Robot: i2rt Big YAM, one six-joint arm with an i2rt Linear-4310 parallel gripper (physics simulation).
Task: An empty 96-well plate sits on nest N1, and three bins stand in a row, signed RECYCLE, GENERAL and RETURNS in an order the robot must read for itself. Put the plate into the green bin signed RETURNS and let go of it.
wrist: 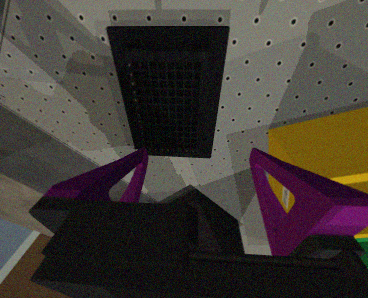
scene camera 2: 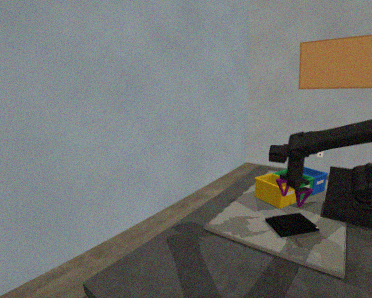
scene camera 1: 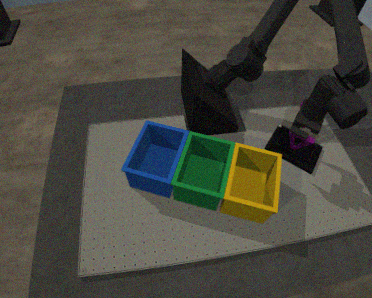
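Where they show: gripper, between the fingertips: (wrist: pixel 197 153) (scene camera 2: pixel 291 201) (scene camera 1: pixel 297 137); arm's base, origin of its link: (scene camera 2: pixel 363 196) (scene camera 1: pixel 211 83).
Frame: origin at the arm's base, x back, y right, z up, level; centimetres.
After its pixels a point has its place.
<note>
The 96-well plate (scene camera 1: pixel 276 141) @(x -23.7, y -15.2, z -6.2 cm) (scene camera 2: pixel 292 225) @(x -25.5, y -25.7, z -6.1 cm) (wrist: pixel 172 95) @(x -27.9, y -22.3, z -6.4 cm) is black and lies flat on the pale board; the nest under it cannot be told apart. My gripper (scene camera 1: pixel 301 141) @(x -27.5, y -18.0, z 0.0 cm) (scene camera 2: pixel 292 200) @(x -27.5, y -18.0, z 0.0 cm) (wrist: pixel 197 153) @(x -27.5, y -18.0, z 0.0 cm) is open, its magenta fingers wide apart, with nothing between them. In scene camera 2 it hangs above board height, between the plate and the bins. In the wrist view the plate lies beyond the fingertips, between their lines. The green bin (scene camera 1: pixel 202 170) @(x -27.5, y 10.3, z -8.1 cm) (wrist: pixel 363 246) @(x -32.0, y 18.5, z -1.7 cm) is the middle one of three. Its inside shows no plate in scene camera 1. The signs are too small to read.
The yellow bin (scene camera 1: pixel 250 185) @(x -35.4, y -1.7, z -8.1 cm) (scene camera 2: pixel 270 191) @(x -38.0, y -5.9, z -2.5 cm) (wrist: pixel 320 145) @(x -35.8, y -7.2, z -3.5 cm) stands at the row's end nearest the plate, the blue bin (scene camera 1: pixel 157 157) @(x -20.2, y 22.3, z -8.2 cm) (scene camera 2: pixel 320 185) @(x -16.4, y 19.3, z -4.6 cm) at the far end. The bins adjoin on the perforated board (scene camera 1: pixel 107 240) @(x -41.6, y 39.1, z -8.7 cm) (scene camera 2: pixel 330 255) @(x -12.5, y -34.3, z -8.7 cm). The black arm base (scene camera 1: pixel 207 110) @(x -13.9, y 5.9, z 2.1 cm) stands behind them.
</note>
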